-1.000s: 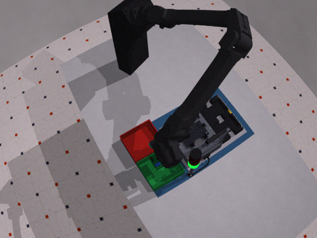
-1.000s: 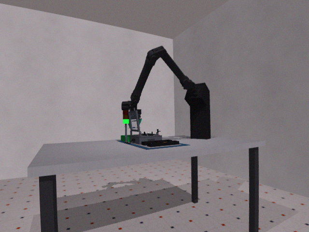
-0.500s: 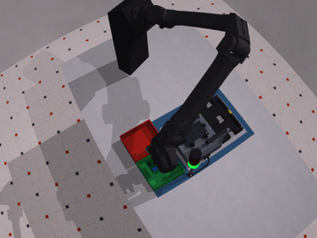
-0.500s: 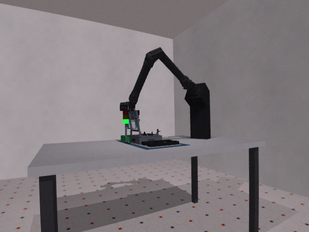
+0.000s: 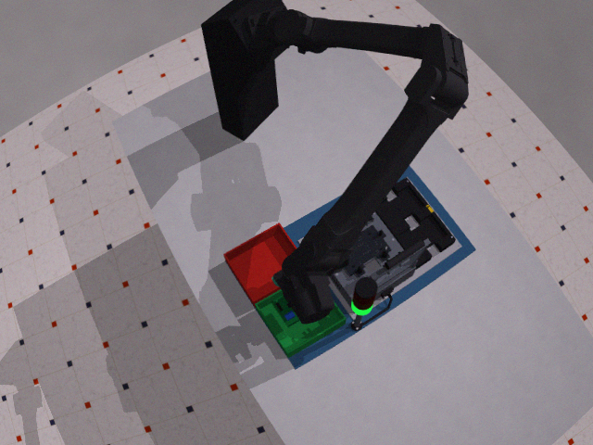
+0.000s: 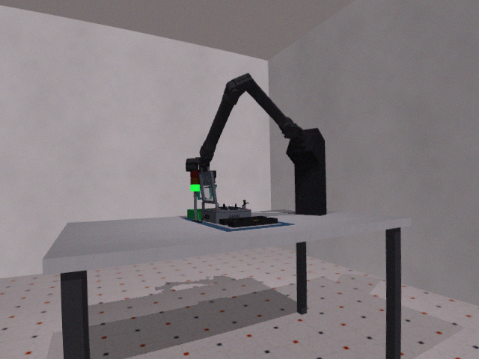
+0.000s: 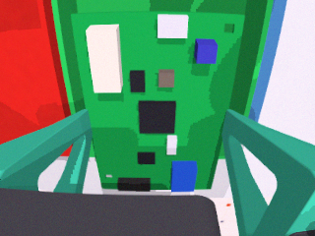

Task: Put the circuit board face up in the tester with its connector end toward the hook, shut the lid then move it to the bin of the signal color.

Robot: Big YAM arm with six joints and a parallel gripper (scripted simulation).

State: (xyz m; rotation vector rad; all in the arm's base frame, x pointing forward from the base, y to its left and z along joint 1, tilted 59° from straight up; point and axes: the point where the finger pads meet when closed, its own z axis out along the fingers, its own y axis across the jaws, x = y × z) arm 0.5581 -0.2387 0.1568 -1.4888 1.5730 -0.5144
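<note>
My gripper is now right at the green circuit board. Also, from my hand: green bin 10 cm below; then red bin 15 cm behind, 10 cm below, 3 cm to the right; then tester plate 19 cm to the left, 7 cm behind, 4 cm below.
</note>
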